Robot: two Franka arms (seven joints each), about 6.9 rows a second.
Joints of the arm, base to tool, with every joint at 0 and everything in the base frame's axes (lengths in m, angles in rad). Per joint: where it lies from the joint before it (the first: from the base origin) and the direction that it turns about. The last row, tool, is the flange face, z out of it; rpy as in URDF.
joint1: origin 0 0 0.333 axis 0 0 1
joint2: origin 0 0 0 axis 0 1 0
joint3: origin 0 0 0.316 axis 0 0 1
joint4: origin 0.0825 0 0 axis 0 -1 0
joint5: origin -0.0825 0 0.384 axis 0 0 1
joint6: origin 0 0 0 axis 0 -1 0
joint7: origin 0.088 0 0 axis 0 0 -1
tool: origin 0 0 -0.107 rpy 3.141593 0 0
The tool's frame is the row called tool.
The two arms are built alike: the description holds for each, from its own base.
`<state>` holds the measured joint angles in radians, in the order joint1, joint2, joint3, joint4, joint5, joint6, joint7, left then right.
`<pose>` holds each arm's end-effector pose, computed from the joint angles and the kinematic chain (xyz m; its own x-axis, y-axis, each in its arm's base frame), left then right.
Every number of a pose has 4 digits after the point.
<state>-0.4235 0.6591 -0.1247 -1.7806 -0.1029 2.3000 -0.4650 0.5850 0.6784 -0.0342 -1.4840 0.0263 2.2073 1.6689</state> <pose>0.5499 -0.3328 0.1772 0.9815 0.0051 -0.1912 0.0175 -0.9979 0.0631 0.6108 0.3812 0.2788 0.4311 -0.9023 -0.0048 -0.9015 -0.4305 -0.0451</pose>
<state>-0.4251 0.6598 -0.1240 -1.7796 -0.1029 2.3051 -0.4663 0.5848 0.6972 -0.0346 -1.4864 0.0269 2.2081 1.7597</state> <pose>0.5504 -0.3336 0.1775 0.9824 0.0058 -0.1865 0.0182 -0.9977 0.0650 0.6096 0.3800 0.2643 0.3466 -0.9380 -0.0045 -0.9378 -0.3464 -0.0246</pose>
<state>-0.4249 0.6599 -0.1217 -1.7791 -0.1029 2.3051 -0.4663 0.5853 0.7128 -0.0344 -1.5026 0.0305 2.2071 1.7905</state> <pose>0.5513 -0.3324 0.1775 0.9826 0.0080 -0.1855 0.0202 -0.9978 0.0639 0.6046 0.3774 0.2458 0.3158 -0.9488 -0.0001 -0.9488 -0.3157 0.0080</pose>
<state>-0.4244 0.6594 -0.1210 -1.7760 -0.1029 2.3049 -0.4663 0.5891 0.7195 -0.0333 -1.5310 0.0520 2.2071 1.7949</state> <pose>0.5527 -0.3322 0.1790 0.9832 0.0090 -0.1825 0.0213 -0.9976 0.0652 0.5954 0.3760 0.2286 0.3026 -0.9531 -0.0085 -0.9520 -0.3027 0.0461</pose>
